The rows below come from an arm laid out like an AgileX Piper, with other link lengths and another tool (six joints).
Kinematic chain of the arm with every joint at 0, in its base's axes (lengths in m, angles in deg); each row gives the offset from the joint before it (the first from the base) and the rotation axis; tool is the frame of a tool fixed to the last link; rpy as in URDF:
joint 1: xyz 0 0 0.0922 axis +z
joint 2: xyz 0 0 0 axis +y
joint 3: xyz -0.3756 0 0.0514 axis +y
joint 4: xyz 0.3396 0 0.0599 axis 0.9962 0 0.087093
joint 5: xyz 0 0 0 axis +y
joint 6: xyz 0.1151 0 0.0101 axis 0.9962 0 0.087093
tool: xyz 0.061 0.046 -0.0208 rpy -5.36 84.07 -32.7
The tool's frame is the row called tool.
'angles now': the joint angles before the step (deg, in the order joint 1, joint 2, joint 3, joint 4, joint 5, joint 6). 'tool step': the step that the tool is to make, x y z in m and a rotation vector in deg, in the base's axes. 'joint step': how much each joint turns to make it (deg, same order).
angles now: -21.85, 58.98, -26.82, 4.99, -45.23, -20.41
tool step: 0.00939, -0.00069, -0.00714, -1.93, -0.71, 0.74
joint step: 0.00, 2.87, 0.36, -1.91, -4.60, 0.32
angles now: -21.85, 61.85, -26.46, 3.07, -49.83, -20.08
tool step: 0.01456, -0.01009, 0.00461, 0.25, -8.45, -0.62
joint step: 0.00, 6.28, 0.00, 1.66, -13.90, 2.75
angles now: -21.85, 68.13, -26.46, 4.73, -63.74, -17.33
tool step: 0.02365, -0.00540, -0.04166, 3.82, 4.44, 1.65
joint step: 0.00, 6.89, 0.00, -0.85, -1.16, 2.86
